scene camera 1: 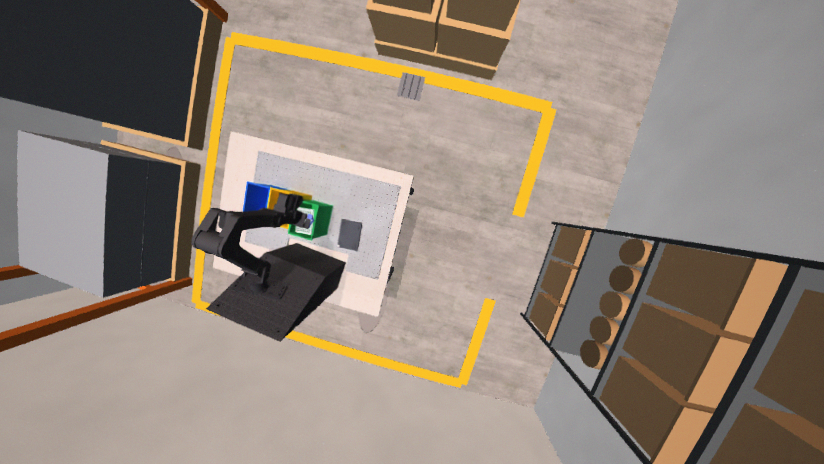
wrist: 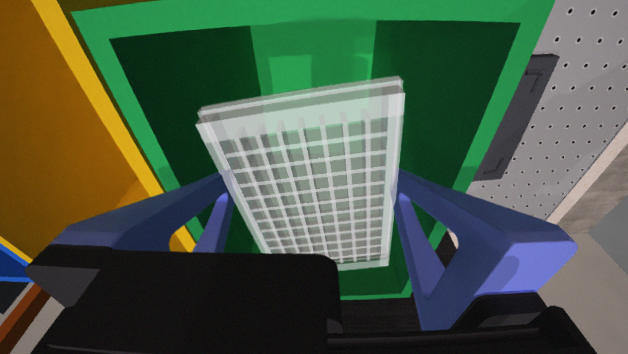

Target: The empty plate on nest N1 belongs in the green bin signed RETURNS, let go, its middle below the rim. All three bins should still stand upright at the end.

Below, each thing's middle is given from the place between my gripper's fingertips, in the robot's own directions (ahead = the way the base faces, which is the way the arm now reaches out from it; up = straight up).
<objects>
I see the green bin (scene camera 1: 322, 214) 6 cm below my hand and 1 cm behind it. The rest, counted from my hand: dark nest (wrist: 521, 108) 17 cm to the right, 15 cm below, 11 cm behind; gridded plate (wrist: 312, 171) 2 cm behind, 1 cm above; yellow bin (wrist: 76, 157) 12 cm to the left, 6 cm below, 5 cm ahead.
</objects>
